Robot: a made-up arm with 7 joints.
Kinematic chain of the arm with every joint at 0, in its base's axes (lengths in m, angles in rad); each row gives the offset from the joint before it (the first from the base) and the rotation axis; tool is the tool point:
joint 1: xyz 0 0 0 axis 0 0.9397 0.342
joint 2: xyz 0 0 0 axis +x
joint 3: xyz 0 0 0 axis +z
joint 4: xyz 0.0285 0 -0.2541 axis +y
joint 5: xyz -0.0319 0 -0.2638 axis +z
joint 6: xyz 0 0 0 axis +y
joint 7: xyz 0 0 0 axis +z
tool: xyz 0 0 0
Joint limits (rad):
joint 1: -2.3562..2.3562
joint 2: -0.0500..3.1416
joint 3: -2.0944..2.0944
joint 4: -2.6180..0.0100
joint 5: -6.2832..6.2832
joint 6: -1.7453..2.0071
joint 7: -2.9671..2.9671
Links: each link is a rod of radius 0.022 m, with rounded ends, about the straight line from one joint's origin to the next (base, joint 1, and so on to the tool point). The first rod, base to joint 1, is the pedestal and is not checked.
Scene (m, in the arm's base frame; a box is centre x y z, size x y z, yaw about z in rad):
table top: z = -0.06
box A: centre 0.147 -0.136 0.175 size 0.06 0.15 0.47 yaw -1
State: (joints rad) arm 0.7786 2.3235 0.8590 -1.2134 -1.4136 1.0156 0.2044
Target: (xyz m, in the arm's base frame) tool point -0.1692 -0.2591 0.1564
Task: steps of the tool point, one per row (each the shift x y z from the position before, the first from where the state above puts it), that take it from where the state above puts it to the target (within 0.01 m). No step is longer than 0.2 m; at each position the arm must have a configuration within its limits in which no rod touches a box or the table.
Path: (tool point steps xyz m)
1: -0.0587 -0.0921 0.1026
2: -0.1131 -0.0791 0.0715
3: -0.1459 -0.0558 0.0186
4: -0.1468 -0.0274 -0.0431
5: -0.0310 -0.0905 -0.0438
6: -0.0201 -0.0742 -0.0667
7: -0.0097 -0.0519 -0.0822

